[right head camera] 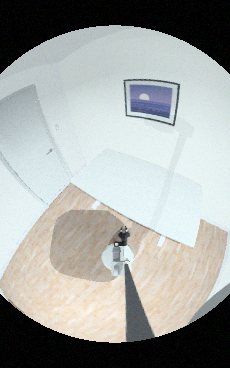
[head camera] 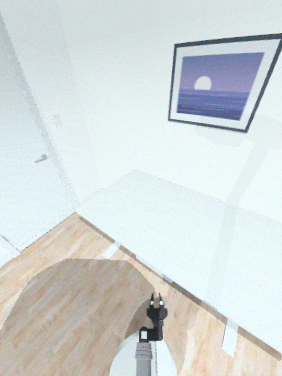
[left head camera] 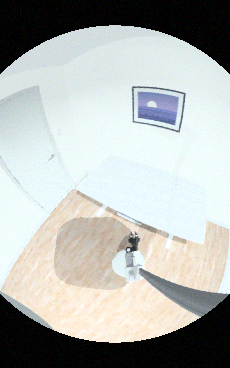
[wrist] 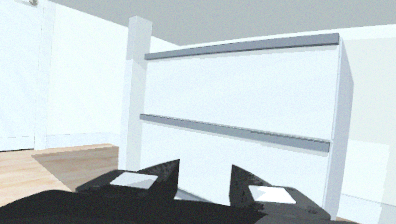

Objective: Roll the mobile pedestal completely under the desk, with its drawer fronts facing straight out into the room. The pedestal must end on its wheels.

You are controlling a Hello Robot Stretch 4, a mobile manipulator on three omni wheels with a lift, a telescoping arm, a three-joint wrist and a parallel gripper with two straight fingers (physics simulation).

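The white pedestal (wrist: 240, 95) stands upright in the wrist view, with grey strips along its drawer fronts and its right side showing at an angle. A thin strip of the pedestal (left head camera: 129, 218) shows at the desk's front edge in the left head view; the desk top hides the rest. Its wheels are not visible. The white desk (head camera: 175, 215) (left head camera: 145, 180) (right head camera: 130, 175) stands along the wall; its grey underside shows above the pedestal in the wrist view. My gripper (head camera: 157, 296) (left head camera: 134, 233) (right head camera: 124, 228) (wrist: 204, 177) is open and empty, in front of the drawer fronts, apart from them.
A white desk leg (wrist: 137, 45) stands by the pedestal's left edge. White leg parts (head camera: 111, 249) (right head camera: 161, 241) show below the desk's front edge. A door (head camera: 25, 165) (left head camera: 27, 145) is at the left. A framed picture (head camera: 220, 85) hangs above the desk.
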